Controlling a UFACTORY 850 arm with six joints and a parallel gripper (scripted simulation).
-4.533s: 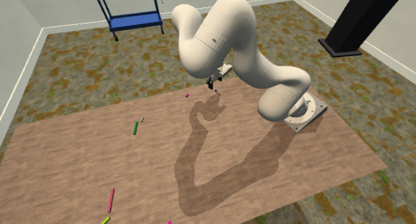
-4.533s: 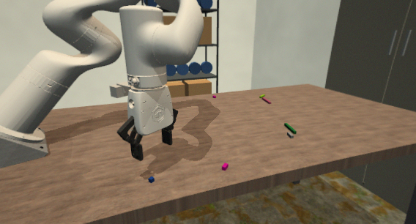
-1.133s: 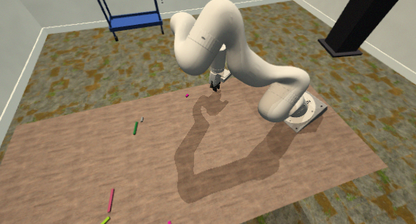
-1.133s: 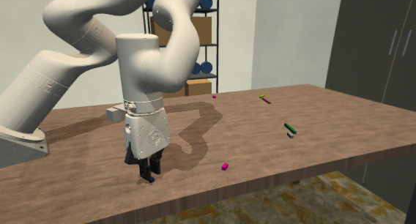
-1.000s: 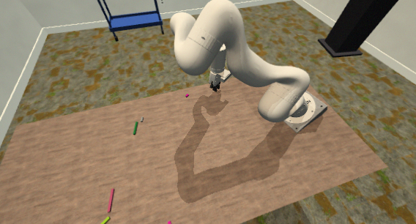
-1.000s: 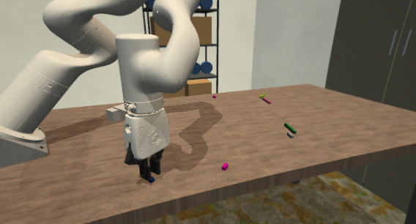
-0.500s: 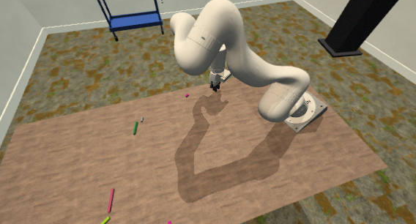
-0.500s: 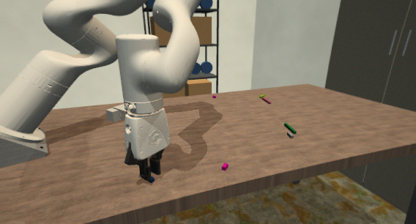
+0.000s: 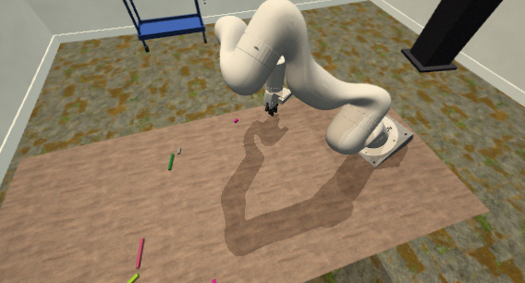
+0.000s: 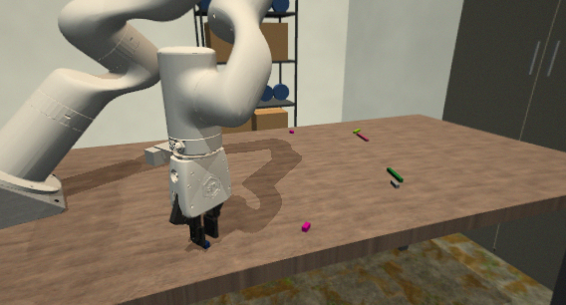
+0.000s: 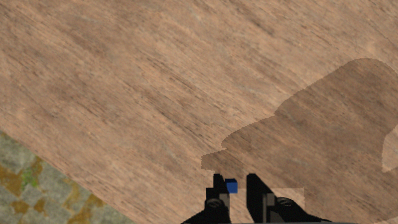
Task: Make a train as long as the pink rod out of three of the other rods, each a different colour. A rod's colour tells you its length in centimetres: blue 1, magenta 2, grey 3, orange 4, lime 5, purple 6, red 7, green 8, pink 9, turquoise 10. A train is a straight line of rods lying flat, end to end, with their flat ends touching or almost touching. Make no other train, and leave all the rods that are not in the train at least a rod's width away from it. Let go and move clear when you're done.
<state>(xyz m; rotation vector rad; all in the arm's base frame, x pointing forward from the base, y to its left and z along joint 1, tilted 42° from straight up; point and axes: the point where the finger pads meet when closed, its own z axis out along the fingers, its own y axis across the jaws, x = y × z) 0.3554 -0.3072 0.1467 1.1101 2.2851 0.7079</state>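
Now: hand 3 cm above the blue rod. The rest, counted from my hand: grey rod: 47 cm ahead, 18 cm to the left, 3 cm below; then green rod: 50 cm ahead, 23 cm to the left, 3 cm below; then pink rod: 56 cm ahead, 59 cm to the left, 3 cm below.
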